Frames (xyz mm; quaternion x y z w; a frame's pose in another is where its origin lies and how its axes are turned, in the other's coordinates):
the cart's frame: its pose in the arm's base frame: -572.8 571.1 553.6 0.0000 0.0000 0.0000 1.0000
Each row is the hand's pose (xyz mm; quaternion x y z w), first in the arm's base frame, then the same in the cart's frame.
Working: the arm's base frame: its pose in the cart's frame: 572.8 -571.1 -553.6 0.0000 0.0000 0.0000 1.0000

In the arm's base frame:
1: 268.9 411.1 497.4 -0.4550 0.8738 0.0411 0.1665
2: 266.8 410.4 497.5 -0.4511 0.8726 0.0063 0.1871
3: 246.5 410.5 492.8 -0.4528 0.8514 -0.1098 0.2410
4: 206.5 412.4 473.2 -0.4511 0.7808 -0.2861 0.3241
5: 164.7 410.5 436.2 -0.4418 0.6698 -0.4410 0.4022
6: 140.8 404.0 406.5 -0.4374 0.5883 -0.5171 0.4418
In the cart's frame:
1: 841.7 -160.0 -56.2 -0.4550 0.8738 0.0411 0.1665
2: 839.6 -160.7 -56.1 -0.4511 0.8726 0.0063 0.1871
3: 819.3 -160.6 -60.8 -0.4528 0.8514 -0.1098 0.2410
4: 779.3 -158.7 -80.4 -0.4511 0.7808 -0.2861 0.3241
5: 737.5 -160.6 -117.4 -0.4418 0.6698 -0.4410 0.4022
6: 713.6 -167.1 -147.1 -0.4374 0.5883 -0.5171 0.4418

